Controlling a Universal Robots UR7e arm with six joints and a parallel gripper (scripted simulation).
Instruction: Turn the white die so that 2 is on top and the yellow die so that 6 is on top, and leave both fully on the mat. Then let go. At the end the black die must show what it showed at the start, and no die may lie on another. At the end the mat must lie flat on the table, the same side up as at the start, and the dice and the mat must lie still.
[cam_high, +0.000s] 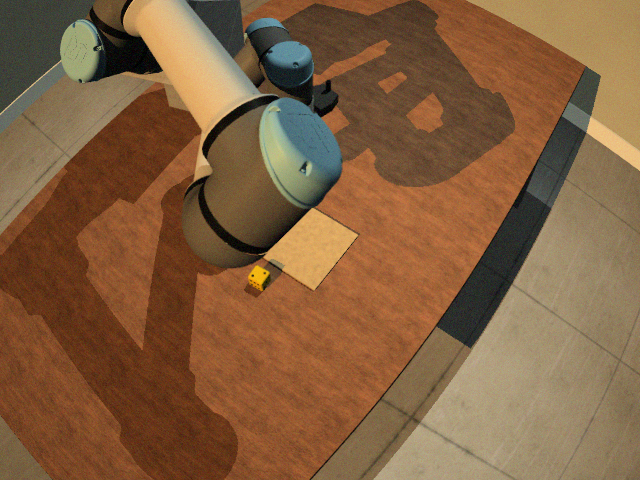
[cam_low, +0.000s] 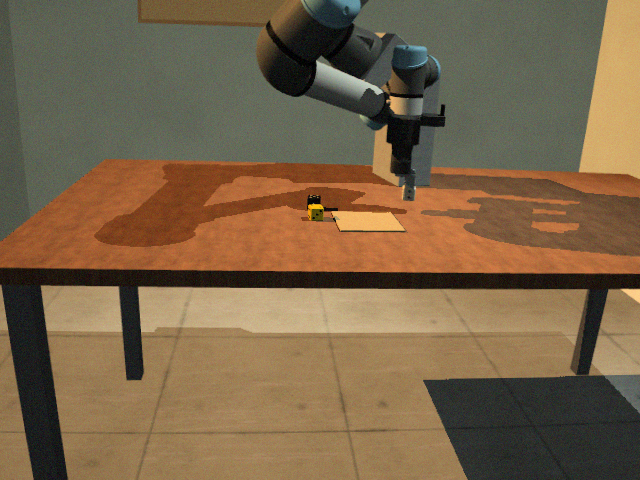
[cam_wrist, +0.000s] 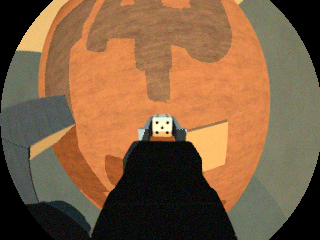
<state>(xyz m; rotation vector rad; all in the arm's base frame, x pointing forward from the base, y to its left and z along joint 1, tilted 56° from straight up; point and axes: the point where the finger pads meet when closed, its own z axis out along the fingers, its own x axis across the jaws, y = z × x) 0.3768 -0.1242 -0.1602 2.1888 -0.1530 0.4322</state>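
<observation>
Right now the tan mat is 80 mm ahead of my hand, 120 mm to the right of it and 50 mm below it. From my hand the other things lie so: white die: right at my hand; then yellow die: 60 mm ahead, 230 mm to the right, 40 mm below; then black die: 20 mm behind, 220 mm to the right, 40 mm below.
</observation>
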